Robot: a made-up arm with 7 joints. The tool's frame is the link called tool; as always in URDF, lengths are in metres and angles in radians. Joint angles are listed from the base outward. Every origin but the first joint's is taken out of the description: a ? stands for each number. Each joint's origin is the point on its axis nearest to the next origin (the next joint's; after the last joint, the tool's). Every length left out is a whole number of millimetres.
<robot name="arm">
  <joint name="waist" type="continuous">
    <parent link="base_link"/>
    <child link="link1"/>
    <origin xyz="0.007 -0.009 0.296" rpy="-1.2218 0 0"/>
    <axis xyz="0 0 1"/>
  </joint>
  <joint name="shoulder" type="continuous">
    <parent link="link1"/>
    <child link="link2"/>
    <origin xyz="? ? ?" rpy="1.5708 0 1.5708"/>
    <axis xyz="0 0 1"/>
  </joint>
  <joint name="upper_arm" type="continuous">
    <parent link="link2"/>
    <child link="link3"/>
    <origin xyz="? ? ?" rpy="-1.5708 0 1.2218"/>
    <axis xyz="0 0 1"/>
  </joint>
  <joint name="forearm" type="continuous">
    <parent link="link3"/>
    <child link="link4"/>
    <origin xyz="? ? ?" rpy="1.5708 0 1.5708"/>
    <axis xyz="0 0 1"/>
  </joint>
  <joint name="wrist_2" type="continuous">
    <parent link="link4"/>
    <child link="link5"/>
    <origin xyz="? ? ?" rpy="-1.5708 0 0"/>
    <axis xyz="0 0 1"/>
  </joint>
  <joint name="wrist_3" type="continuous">
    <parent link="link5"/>
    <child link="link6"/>
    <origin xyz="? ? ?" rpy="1.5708 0 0"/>
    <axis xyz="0 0 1"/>
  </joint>
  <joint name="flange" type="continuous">
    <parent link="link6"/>
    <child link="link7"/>
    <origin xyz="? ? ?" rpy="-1.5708 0 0"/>
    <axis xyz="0 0 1"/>
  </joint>
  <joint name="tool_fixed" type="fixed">
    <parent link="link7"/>
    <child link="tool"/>
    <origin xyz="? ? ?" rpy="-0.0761 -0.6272 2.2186"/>
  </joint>
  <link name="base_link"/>
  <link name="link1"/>
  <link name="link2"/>
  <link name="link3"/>
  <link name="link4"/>
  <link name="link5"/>
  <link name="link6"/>
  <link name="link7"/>
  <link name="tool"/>
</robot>
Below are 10 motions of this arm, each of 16 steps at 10 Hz.
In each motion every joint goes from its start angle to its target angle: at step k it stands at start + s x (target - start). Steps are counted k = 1, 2, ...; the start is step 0. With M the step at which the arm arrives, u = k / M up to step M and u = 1 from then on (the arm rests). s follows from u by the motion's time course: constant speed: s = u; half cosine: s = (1 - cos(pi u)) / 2; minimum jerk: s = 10 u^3 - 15 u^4 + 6 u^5.
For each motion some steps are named. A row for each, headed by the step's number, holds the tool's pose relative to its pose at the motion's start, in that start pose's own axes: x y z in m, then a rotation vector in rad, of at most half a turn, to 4 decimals.
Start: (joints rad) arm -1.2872 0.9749 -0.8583 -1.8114 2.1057 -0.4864 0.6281
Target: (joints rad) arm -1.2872 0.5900 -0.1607 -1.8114 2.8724 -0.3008 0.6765
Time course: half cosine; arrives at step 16
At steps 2, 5, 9, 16:
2: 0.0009 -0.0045 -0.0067 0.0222 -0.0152 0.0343
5: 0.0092 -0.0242 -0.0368 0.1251 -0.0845 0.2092
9: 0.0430 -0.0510 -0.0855 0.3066 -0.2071 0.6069
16: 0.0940 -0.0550 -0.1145 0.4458 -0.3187 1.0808

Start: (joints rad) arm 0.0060 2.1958 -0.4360 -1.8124 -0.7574 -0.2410 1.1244
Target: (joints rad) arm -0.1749 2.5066 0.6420 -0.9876 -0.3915 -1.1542 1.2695
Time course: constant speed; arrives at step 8
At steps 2, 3, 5, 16:
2: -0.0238 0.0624 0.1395 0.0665 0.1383 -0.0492
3: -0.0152 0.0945 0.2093 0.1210 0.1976 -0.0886
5: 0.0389 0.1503 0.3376 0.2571 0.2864 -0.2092
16: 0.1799 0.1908 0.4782 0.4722 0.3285 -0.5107

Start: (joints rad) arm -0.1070 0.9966 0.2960 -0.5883 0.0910 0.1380 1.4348
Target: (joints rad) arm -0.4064 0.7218 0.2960 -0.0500 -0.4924 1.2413 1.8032
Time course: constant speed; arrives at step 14
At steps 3, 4, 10, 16:
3: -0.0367 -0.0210 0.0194 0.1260 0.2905 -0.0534
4: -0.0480 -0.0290 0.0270 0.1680 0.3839 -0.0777
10: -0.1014 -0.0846 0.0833 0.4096 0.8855 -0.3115
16: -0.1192 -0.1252 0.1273 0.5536 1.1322 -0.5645

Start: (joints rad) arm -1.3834 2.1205 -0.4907 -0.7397 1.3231 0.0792 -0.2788
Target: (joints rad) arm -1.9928 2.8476 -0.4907 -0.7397 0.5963 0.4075 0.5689
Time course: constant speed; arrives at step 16
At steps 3, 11, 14, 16:
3: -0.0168 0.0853 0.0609 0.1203 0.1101 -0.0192
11: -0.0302 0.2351 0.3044 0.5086 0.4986 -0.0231
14: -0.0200 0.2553 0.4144 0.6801 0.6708 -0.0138
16: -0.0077 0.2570 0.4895 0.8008 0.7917 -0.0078

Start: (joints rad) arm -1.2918 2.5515 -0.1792 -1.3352 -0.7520 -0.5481 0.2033
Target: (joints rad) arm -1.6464 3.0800 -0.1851 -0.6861 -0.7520 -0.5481 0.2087
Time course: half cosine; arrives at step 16
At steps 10, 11, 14, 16:
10: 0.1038 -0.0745 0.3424 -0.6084 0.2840 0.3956
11: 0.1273 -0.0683 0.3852 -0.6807 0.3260 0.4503
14: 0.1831 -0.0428 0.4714 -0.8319 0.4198 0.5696
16: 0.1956 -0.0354 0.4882 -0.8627 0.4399 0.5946

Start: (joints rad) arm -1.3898 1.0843 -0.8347 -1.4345 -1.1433 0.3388 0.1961
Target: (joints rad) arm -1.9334 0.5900 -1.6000 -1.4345 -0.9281 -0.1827 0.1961
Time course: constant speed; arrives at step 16
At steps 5, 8, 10, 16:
5: -0.0028 0.1231 -0.0431 0.3025 -0.1893 -0.1611
8: -0.0031 0.1983 -0.0541 0.4655 -0.3022 -0.2961
10: -0.0015 0.2470 -0.0558 0.5626 -0.3783 -0.4006
16: 0.0144 0.3759 -0.0401 0.7781 -0.6179 -0.7712

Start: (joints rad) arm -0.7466 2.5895 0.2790 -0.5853 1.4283 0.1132 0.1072
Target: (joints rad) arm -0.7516 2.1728 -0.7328 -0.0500 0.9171 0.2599 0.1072
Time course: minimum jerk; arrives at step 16
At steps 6, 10, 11, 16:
6: -0.0847 -0.0531 0.0797 -0.2763 0.3329 -0.1559
10: -0.1566 -0.1006 0.2172 -0.7988 0.7719 -0.4513
11: -0.1628 -0.1049 0.2415 -0.9166 0.8445 -0.5239
16: -0.1681 -0.1097 0.2791 -1.1417 0.9585 -0.6740

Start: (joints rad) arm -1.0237 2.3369 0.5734 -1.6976 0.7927 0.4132 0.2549
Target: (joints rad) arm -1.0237 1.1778 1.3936 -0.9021 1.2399 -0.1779 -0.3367
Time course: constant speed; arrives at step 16
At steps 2, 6, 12, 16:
2: -0.0372 -0.0164 0.0531 0.1908 0.0607 0.0605
6: -0.0904 -0.0987 0.1761 0.5650 0.2662 0.1652
12: -0.0597 -0.3300 0.3480 1.0325 0.8014 0.2995
16: 0.0609 -0.5111 0.4104 1.2154 1.3035 0.3950

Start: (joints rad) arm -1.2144 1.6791 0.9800 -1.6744 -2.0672 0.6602 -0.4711
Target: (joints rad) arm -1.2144 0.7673 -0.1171 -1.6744 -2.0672 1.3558 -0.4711
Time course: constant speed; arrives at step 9
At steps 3, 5, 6, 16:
3: 0.0837 0.0793 0.1811 0.2002 -0.2261 0.0303
5: 0.0973 0.1042 0.3257 0.3220 -0.4030 0.0867
6: 0.0886 0.1079 0.3996 0.3771 -0.4992 0.1243
16: -0.0007 0.0858 0.6018 0.5135 -0.8167 0.2674

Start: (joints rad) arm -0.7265 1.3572 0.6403 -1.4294 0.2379 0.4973 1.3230
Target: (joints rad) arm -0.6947 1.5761 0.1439 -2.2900 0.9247 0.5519 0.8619
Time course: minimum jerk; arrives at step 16
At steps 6, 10, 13, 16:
6: 0.0565 -0.0840 -0.0124 -0.3173 -0.0996 0.0762
10: 0.1382 -0.2096 0.0397 -0.8717 -0.2009 0.2328
13: 0.1749 -0.2539 0.0923 -1.1587 -0.2255 0.3318
16: 0.1825 -0.2612 0.1051 -1.2205 -0.2286 0.3554

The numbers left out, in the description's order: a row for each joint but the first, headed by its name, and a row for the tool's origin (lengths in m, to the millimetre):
shoulder: 0.029 0.001 0
upper_arm: 0.285 -0.131 0
forearm: 0.031 -0.018 0
wrist_2: 0.067 -0.309 0
wrist_3: 0.02 0.003 0
flange: -0.011 -0.024 0
tool: 0.014 0.017 0

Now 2 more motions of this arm.
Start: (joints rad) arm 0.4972 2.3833 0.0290 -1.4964 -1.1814 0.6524 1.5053
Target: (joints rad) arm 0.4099 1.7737 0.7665 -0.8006 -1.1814 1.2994 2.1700
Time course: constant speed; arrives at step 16
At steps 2, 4, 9, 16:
2: -0.0268 -0.0153 0.0220 0.0993 0.2163 0.0867
4: -0.0489 -0.0354 0.0513 0.1964 0.4349 0.1630
9: -0.0710 -0.1045 0.1504 0.4141 0.9907 0.2903
16: 0.0133 -0.2207 0.3137 0.5864 1.7683 0.2541

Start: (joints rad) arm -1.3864 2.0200 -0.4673 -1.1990 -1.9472 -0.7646 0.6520
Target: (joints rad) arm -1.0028 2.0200 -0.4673 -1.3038 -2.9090 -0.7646 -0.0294
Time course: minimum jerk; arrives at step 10
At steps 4, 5, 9, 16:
4: -0.0150 0.0327 -0.0126 -0.4247 -0.1079 -0.3629
5: -0.0217 0.0549 -0.0214 -0.6594 -0.1691 -0.5841
9: -0.0272 0.1232 -0.0534 -1.2692 -0.3251 -1.2036
16: -0.0271 0.1245 -0.0541 -1.2797 -0.3277 -1.2145

